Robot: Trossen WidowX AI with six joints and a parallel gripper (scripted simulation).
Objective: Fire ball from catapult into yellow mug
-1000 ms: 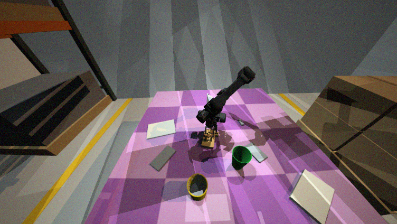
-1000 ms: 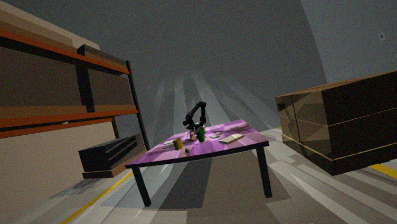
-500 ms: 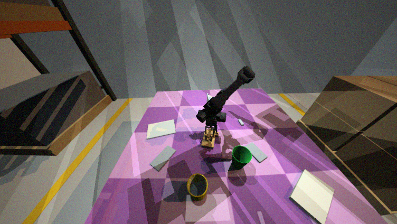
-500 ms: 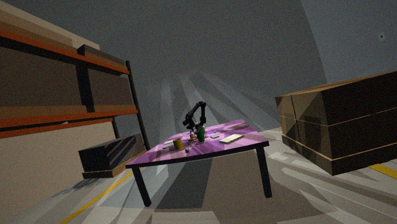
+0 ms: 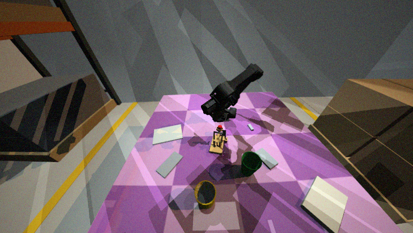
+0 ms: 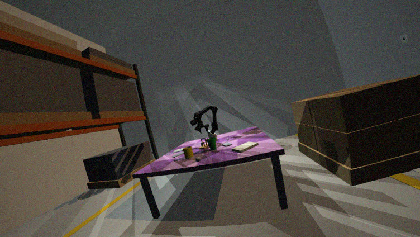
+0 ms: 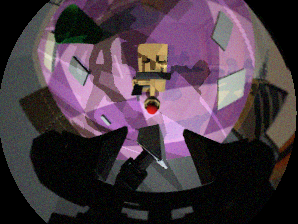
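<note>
Right now my gripper tip is 20 mm past the red ball, 10 mm to the right of it and 100 mm above it. From my gripper tip the other things lie so: wooden catapult: 50 mm ahead, 10 mm to the left, 110 mm below; green mug: 280 mm ahead, 120 mm to the left, 130 mm below; small grey block: 50 mm behind, 260 mm to the left, 150 mm below.
</note>
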